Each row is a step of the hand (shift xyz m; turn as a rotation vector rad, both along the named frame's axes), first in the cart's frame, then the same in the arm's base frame.
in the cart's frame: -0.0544 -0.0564 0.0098 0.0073 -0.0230 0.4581
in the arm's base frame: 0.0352 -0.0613 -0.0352 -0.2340 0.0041 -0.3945
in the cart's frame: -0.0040 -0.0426 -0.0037 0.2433 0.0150 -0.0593
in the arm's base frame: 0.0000 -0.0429 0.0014 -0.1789 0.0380 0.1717
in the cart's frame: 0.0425 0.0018 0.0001 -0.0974 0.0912 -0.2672
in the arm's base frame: -0.0365 0.0064 0.0209 0.2264 0.0646 0.1838
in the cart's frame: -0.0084 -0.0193 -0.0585 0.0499 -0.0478 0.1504
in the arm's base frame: 0.0336 -0.0234 0.0468 -0.1227 -0.0334 -0.1059
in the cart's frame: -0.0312 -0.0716 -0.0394 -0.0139 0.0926 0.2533
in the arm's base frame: 0.0374 -0.0767 0.0191 -0.1010 0.1049 -0.2275
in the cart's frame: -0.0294 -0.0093 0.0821 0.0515 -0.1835 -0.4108
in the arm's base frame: -0.0161 -0.0077 -0.0859 0.1347 -0.2000 0.3834
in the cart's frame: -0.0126 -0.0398 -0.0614 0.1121 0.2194 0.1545
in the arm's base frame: 0.0361 -0.0444 0.0473 -0.1455 0.2388 -0.0799
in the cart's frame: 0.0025 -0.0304 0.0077 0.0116 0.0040 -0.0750
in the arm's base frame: -0.0097 -0.0295 -0.0053 0.0273 0.0009 0.0709
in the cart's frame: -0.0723 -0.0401 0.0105 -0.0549 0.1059 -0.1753
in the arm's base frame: 0.0523 -0.0471 -0.0447 0.1464 0.0891 0.1248
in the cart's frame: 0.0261 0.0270 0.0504 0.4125 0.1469 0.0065
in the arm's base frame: -0.0439 0.0325 -0.0310 -0.3409 0.1911 0.1976
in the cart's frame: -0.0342 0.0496 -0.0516 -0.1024 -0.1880 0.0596
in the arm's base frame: 0.0609 0.0425 0.0277 0.0359 -0.1943 -0.1016
